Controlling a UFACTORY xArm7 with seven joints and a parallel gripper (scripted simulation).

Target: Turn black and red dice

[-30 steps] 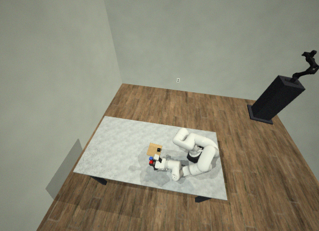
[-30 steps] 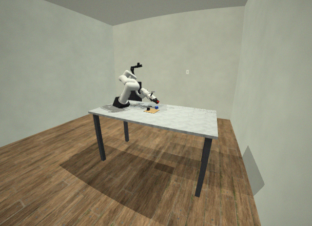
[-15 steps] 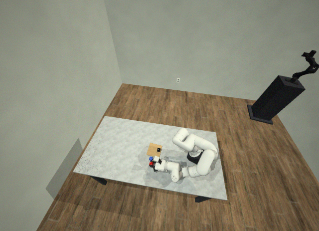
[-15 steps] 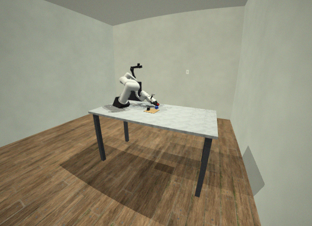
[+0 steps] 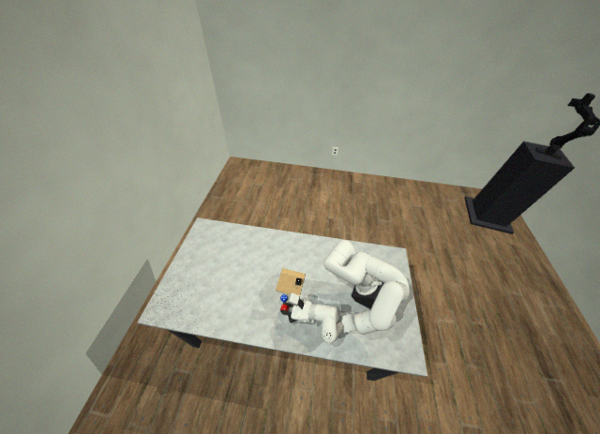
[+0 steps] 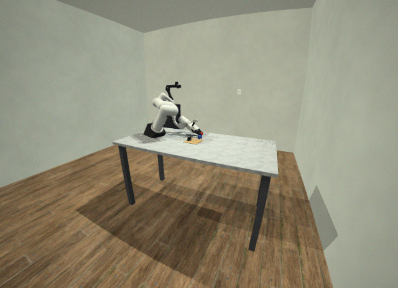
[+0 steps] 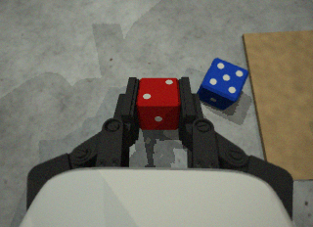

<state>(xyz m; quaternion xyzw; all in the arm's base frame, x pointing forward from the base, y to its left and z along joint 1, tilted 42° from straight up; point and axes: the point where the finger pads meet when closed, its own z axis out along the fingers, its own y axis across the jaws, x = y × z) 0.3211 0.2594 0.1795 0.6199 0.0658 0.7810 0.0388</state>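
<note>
My hand is 1 cm short of the red die and 1 cm above it. The rest, counted from my hand: black die 2 cm behind, 17 cm to the right, 2 cm below; then blue die 3 cm ahead, 5 cm to the right, 2 cm below; then tan mat 3 cm ahead, 16 cm to the right, 3 cm below.
</note>
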